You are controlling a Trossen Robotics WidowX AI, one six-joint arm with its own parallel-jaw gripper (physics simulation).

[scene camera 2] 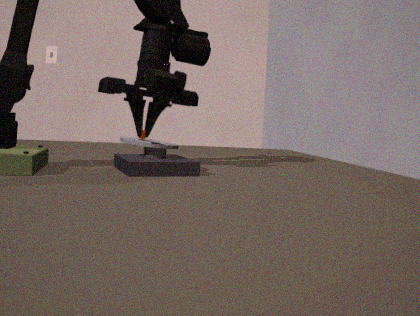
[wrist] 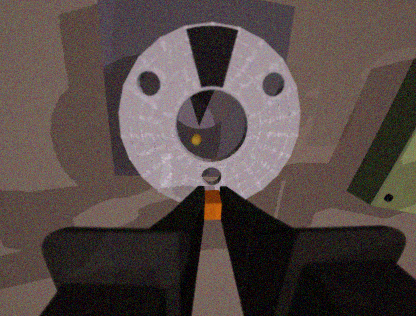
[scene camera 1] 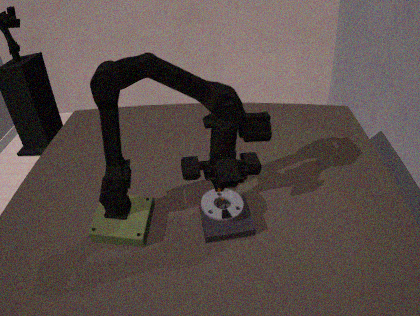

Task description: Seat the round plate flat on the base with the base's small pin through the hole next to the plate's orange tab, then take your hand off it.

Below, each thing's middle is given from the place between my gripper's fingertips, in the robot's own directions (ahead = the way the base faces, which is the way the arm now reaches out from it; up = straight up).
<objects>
I see the round hub [wrist: 205,109] 2 cm ahead of my hand, 6 cm to the right of it and 3 cm below it. Round my hand: round pale plate [scene camera 1: 207,202] 1 cm ahead, 4 cm to the right.
</objects>
